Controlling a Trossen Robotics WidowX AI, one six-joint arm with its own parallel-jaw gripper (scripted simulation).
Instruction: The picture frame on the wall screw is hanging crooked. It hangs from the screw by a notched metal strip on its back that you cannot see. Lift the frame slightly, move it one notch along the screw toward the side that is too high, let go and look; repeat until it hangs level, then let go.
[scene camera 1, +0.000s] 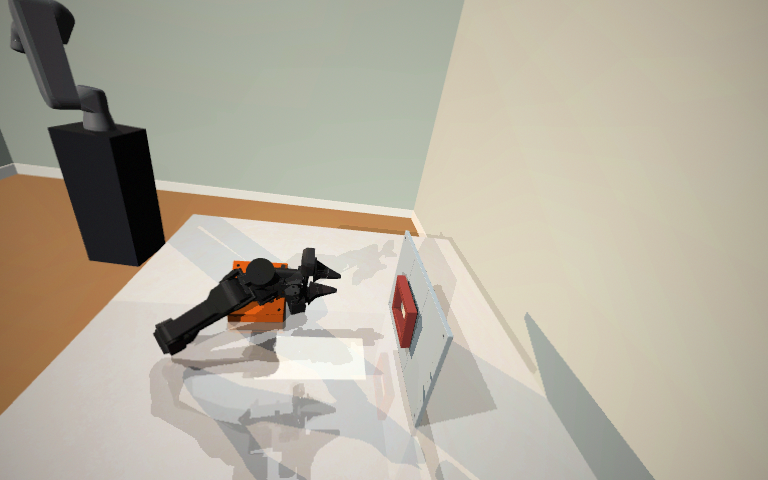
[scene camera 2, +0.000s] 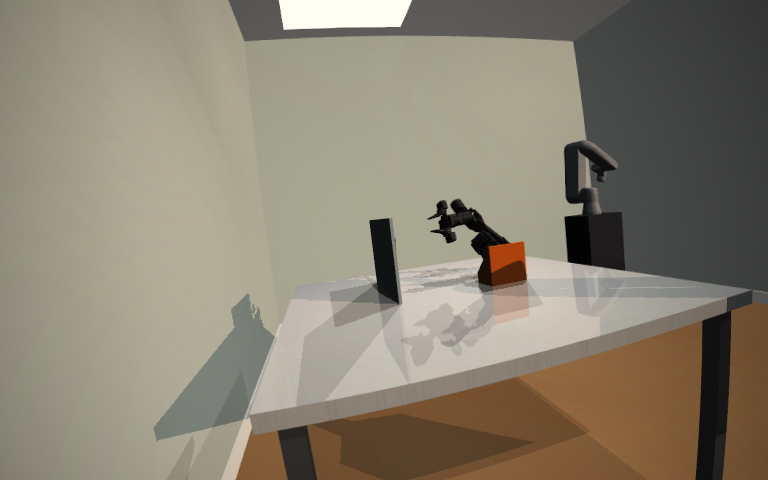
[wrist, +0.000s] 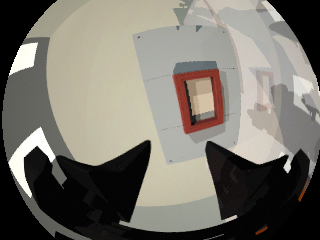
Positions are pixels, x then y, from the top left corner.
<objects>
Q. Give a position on a red picture frame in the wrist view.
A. At 198, 93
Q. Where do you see the gripper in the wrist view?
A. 179, 145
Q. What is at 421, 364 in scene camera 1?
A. A grey wall panel.
</objects>
